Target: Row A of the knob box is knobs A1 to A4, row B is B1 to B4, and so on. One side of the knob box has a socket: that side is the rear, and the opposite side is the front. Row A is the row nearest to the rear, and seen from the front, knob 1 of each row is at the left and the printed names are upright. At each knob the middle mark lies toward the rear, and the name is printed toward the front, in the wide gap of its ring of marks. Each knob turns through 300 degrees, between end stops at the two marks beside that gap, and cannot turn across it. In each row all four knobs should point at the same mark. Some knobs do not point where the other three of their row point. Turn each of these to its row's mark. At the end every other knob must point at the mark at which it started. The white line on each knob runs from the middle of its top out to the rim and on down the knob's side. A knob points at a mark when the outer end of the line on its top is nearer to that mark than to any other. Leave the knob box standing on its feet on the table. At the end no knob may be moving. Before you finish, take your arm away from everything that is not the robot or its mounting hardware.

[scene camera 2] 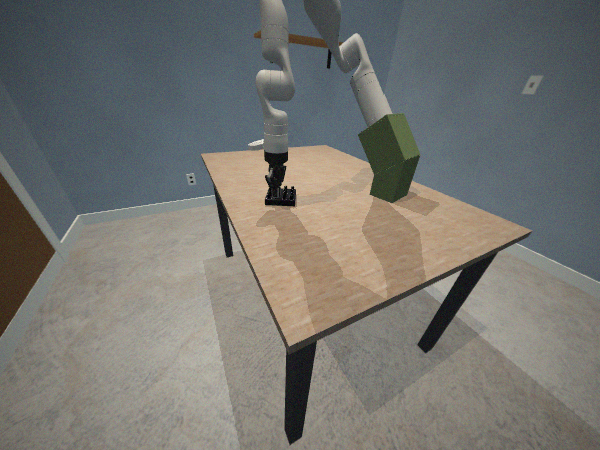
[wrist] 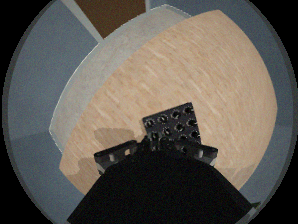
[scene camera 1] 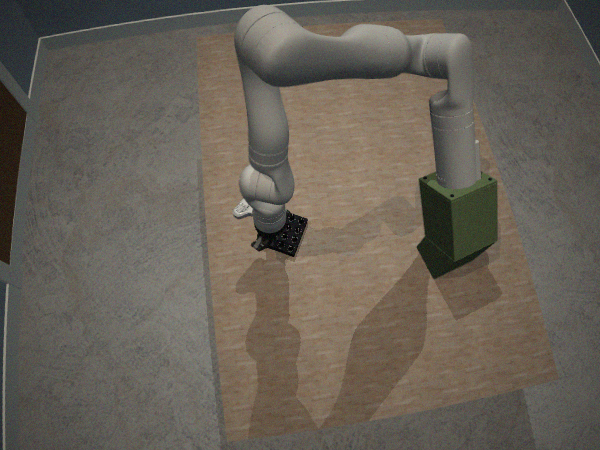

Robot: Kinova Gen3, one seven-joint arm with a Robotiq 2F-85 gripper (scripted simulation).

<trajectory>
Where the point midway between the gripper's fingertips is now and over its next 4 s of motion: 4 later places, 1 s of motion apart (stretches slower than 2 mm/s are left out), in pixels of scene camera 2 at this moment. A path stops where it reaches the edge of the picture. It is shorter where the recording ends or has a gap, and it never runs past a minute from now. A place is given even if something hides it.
My gripper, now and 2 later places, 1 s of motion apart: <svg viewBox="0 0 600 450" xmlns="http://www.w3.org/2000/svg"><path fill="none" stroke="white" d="M276 196L276 187L278 165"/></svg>
</trajectory>
